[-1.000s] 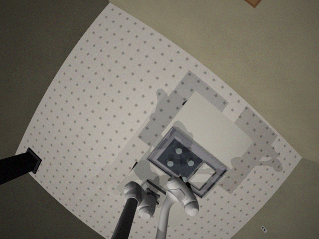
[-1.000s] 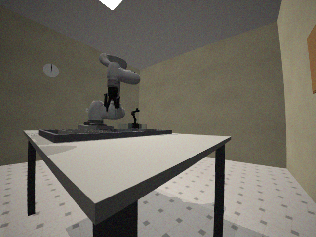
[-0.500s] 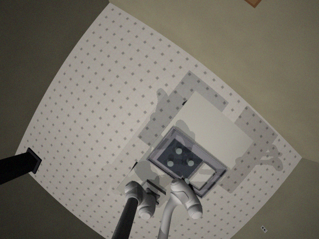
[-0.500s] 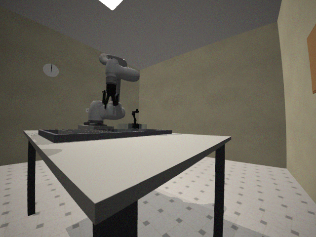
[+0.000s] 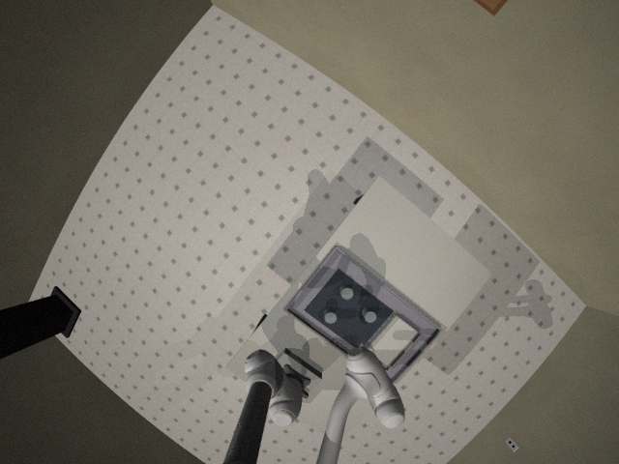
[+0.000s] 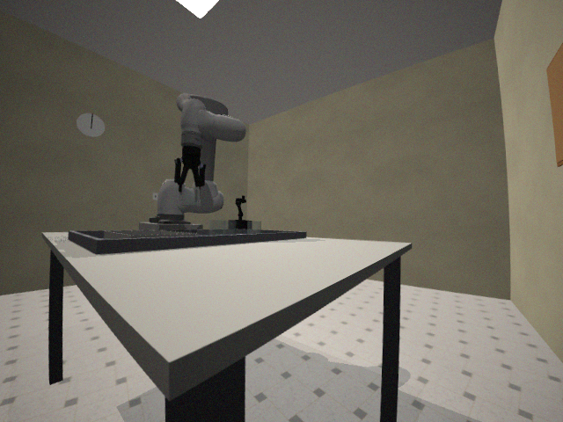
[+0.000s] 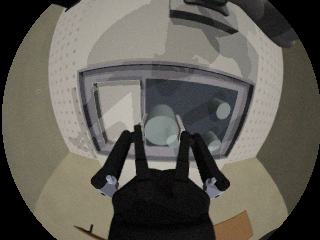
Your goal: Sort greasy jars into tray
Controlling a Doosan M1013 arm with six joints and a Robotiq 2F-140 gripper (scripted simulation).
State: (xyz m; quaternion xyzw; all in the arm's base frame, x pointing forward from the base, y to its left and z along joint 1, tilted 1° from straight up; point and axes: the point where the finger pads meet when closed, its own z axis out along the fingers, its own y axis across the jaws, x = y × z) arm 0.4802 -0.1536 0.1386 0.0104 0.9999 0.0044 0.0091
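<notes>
Now: hand 60 mm short of the tray, 180 mm to the left of it and 180 mm above it. From my hand the other things lie so: dark drying mat (70 mm ahead, 140 mm to the left, 180 mm below).
</notes>
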